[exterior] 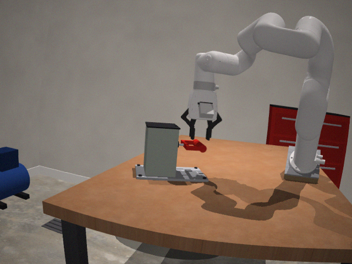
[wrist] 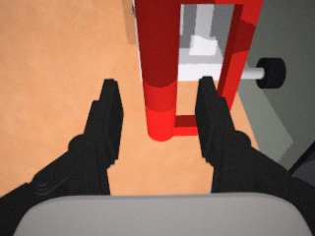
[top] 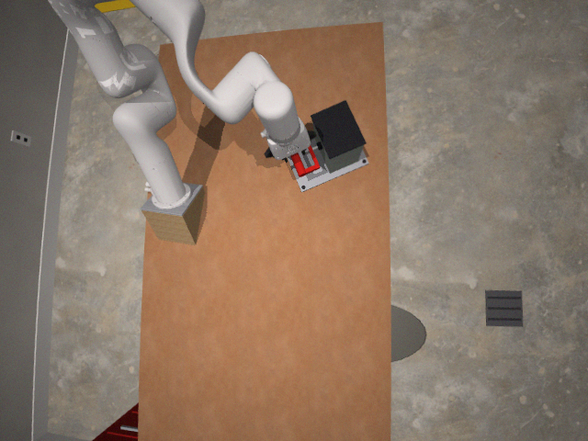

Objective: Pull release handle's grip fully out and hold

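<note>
Right now my hand is 5 cm short of the release handle grip, 3 cm to the right of it and 4 cm above it. Round my hand: grey base plate (8 cm ahead, 5 cm to the left, 14 cm below).
</note>
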